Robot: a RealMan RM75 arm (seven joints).
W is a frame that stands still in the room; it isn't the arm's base.
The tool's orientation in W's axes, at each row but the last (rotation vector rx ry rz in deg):
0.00, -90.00, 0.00
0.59, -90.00, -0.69
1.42, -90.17, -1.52
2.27, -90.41, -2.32
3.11, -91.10, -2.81
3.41, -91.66, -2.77
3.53, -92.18, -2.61
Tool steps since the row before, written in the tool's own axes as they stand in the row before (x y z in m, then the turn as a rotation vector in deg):
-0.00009, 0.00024, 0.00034, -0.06, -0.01, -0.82
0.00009, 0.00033, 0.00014, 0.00, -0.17, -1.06
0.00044, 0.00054, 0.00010, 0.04, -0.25, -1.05
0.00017, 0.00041, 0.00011, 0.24, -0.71, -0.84
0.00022, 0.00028, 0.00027, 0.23, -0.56, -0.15
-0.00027, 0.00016, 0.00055, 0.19, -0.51, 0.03
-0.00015, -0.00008, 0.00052, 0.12, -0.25, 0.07
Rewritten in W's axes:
-0.00034, 0.00024, -0.00009, 0.82, -0.01, -0.06
-0.00014, 0.00033, 0.00009, 1.06, -0.17, 0.00
-0.00010, 0.00053, 0.00046, 1.05, -0.25, 0.04
-0.00011, 0.00040, 0.00019, 0.84, -0.72, 0.21
-0.00028, 0.00026, 0.00023, 0.15, -0.57, 0.20
-0.00054, 0.00017, -0.00027, -0.03, -0.52, 0.15
-0.00051, -0.00007, -0.00018, -0.07, -0.26, 0.10

